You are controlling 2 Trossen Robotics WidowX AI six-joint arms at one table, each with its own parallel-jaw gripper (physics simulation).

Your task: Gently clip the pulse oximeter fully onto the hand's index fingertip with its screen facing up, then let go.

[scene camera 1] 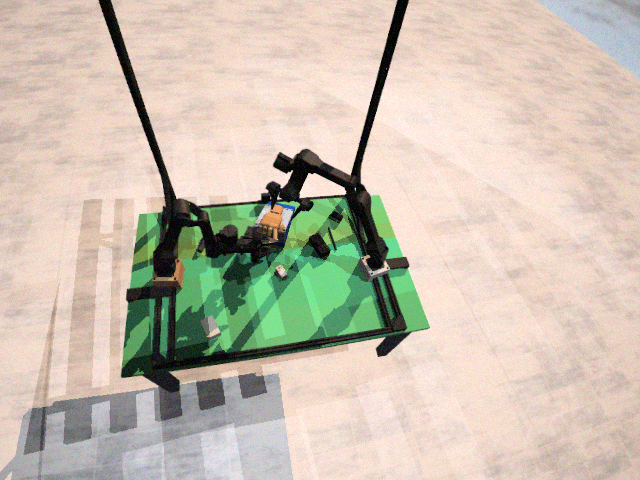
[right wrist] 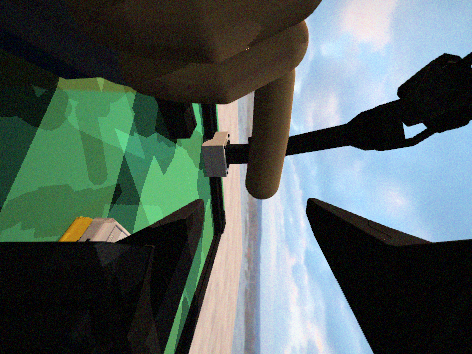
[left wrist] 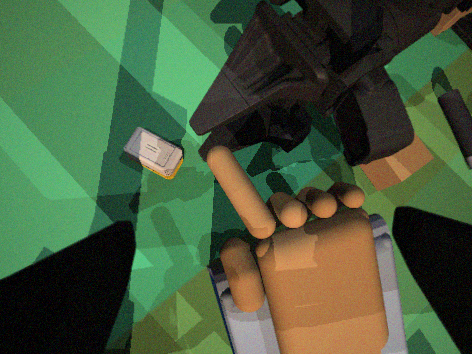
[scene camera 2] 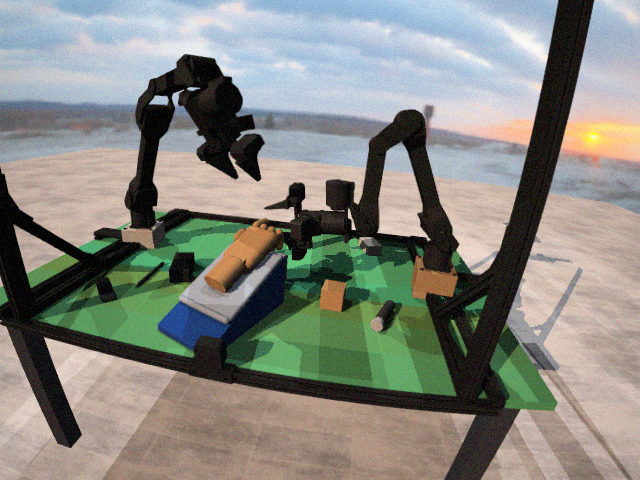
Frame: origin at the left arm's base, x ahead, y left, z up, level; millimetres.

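Seen in the pictures: left gripper, fingertip midpoint: [scene camera 1: 281, 214] [left wrist: 264, 227] [scene camera 2: 247, 179]; right gripper, fingertip midpoint: [scene camera 1: 276, 245] [right wrist: 255, 205] [left wrist: 197, 145]; left arm's base, link origin: [scene camera 1: 375, 263] [right wrist: 227, 153] [scene camera 2: 143, 225]; right arm's base, link origin: [scene camera 1: 166, 269] [scene camera 2: 436, 265].
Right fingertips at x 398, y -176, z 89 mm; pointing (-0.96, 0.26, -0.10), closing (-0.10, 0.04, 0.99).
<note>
Offsets run from my right fingertips to a thing's top centre. "spot": to the spot under its first point.
The pulse oximeter @[dx -2, dy +57, dz -116 mm] [scene camera 1: 280, 271] [left wrist: 154, 151] [right wrist: 102, 229] lies on the green table beyond the fingertips, its pale labelled side up and its yellow part underneath; its screen does not show. The tan hand [scene camera 1: 272, 217] [scene camera 2: 253, 245] [left wrist: 325, 295] rests palm down on a wedge. Its index finger [left wrist: 240, 192] [right wrist: 272, 140] sticks out with a bare tip. My right gripper [left wrist: 197, 145] [right wrist: 255, 205] is partly open and empty, its fingers just off the index fingertip, above the table. My left gripper [scene camera 2: 248, 178] [left wrist: 264, 227] is wide open and empty, high above the hand.
The blue wedge @[spot: dx +2, dy -224, dz -118 mm] [scene camera 2: 258, 310] has a grey pad on top. An orange block @[dx +167, dy -148, dz -98 mm] [scene camera 2: 332, 295] and a dark cylinder @[dx +273, dy -208, dz -121 mm] [scene camera 2: 384, 315] lie right of it in scene camera 2. A black box @[dx -215, dy -17, dz -113 mm] [scene camera 2: 181, 267] and thin rod @[dx -295, dy -44, dz -139 mm] [scene camera 2: 149, 274] lie left. A grey-white box @[dx +339, dy +192, dz -118 mm] [scene camera 1: 210, 327] lies farther off.
</note>
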